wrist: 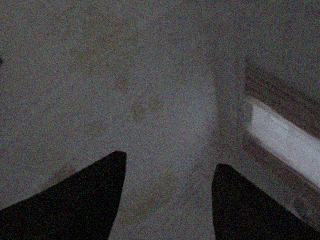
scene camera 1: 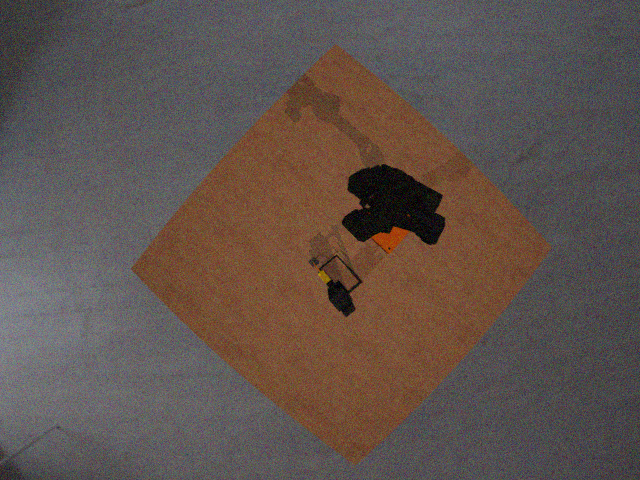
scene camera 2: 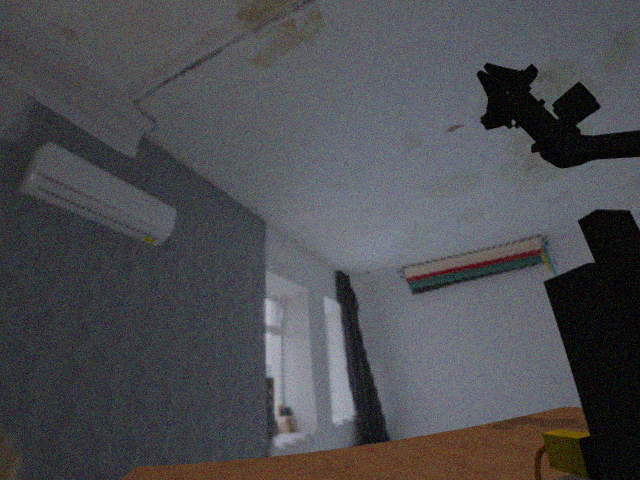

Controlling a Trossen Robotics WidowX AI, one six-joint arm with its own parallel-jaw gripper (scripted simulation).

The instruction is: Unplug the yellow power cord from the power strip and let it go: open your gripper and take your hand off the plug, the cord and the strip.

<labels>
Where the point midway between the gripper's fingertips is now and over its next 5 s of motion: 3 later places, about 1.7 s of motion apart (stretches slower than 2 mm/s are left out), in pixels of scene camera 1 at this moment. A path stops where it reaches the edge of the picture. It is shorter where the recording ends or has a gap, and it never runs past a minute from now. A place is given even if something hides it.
My gripper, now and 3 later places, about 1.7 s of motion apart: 368, 236; 303, 269; 322, 274; 311, 261
</labels>
